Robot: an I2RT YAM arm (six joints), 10 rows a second.
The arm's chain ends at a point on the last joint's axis. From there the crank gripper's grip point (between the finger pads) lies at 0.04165 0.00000 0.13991 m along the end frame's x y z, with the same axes.
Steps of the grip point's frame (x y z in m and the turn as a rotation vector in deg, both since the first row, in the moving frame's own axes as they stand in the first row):
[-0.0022 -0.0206 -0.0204 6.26 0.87 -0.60]
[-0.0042 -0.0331 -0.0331 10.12 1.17 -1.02]
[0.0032 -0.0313 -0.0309 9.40 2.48 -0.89]
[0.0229 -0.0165 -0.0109 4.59 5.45 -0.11]
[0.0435 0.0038 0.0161 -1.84 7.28 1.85]
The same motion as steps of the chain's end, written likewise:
[-0.0042 -0.0049 -0.0189 6.26 0.87 -0.60]
[-0.0068 -0.0078 -0.0300 10.12 1.17 -1.02]
[-0.0026 -0.0079 -0.0270 9.40 2.48 -0.89]
[0.0098 -0.0054 -0.0059 4.59 5.45 -0.11]
[0.0262 -0.0022 0.0226 -1.84 7.28 1.85]

